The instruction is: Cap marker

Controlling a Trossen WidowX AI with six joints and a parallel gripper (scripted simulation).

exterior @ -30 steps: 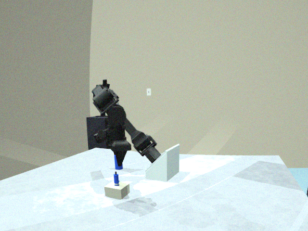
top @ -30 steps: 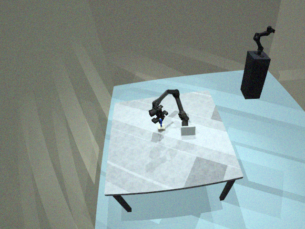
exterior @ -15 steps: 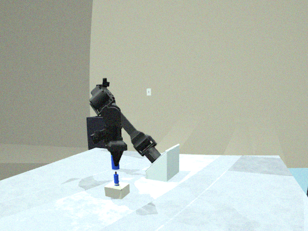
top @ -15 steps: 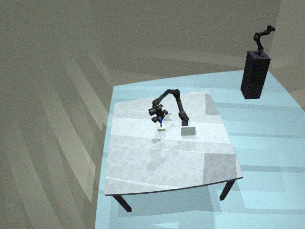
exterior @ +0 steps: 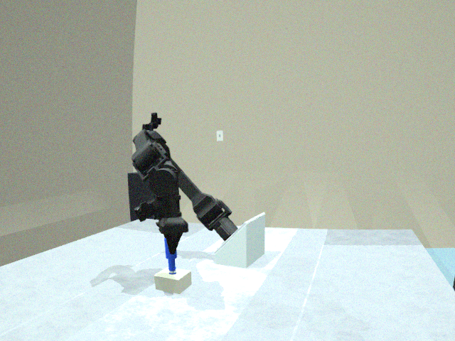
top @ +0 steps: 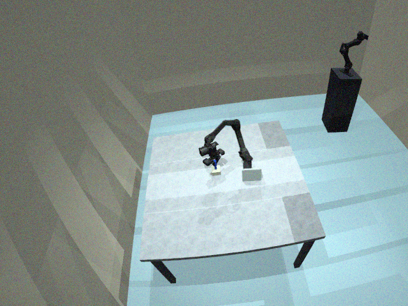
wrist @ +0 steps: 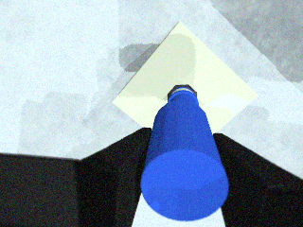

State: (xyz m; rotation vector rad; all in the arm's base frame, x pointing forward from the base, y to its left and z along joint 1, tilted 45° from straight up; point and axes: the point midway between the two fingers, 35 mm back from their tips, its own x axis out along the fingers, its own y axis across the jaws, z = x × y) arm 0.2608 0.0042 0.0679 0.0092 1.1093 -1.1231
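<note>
Now: the cream holder block 8 cm below my gripper tip. The rest, counted from my gripper tip: marker cap (1 cm above).
</note>
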